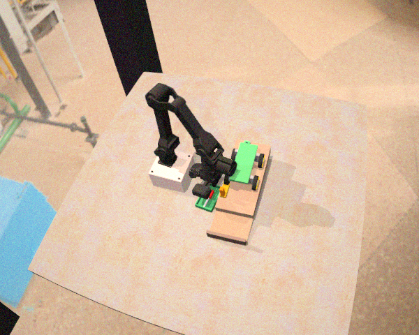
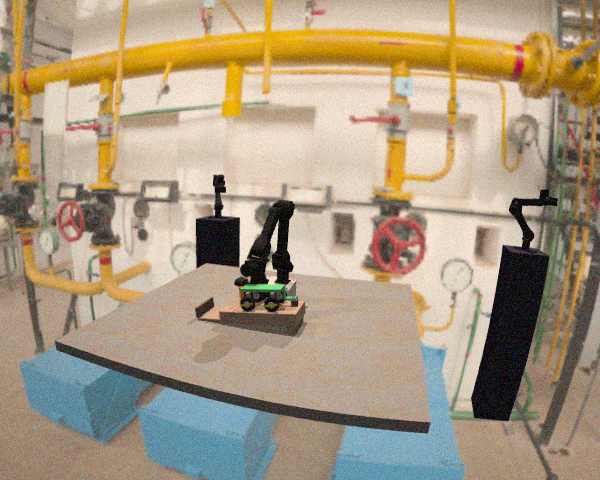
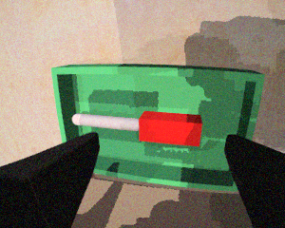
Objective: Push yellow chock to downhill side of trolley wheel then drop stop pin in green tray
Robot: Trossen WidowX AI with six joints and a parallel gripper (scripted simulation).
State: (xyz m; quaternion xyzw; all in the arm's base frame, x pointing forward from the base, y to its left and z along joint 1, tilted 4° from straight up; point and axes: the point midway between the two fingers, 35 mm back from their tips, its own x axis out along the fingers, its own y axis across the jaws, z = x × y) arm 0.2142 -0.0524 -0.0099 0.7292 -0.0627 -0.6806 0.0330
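Now: the red-headed stop pin 2 cm to the right of my gripper tip and 2 cm below it. From my gripper tip the other things lie so: yellow chock 6 cm ahead, 6 cm above; wooden ramp 11 cm ahead, 10 cm to the left, 2 cm above; green tray 4 cm below, 1 cm to the right.
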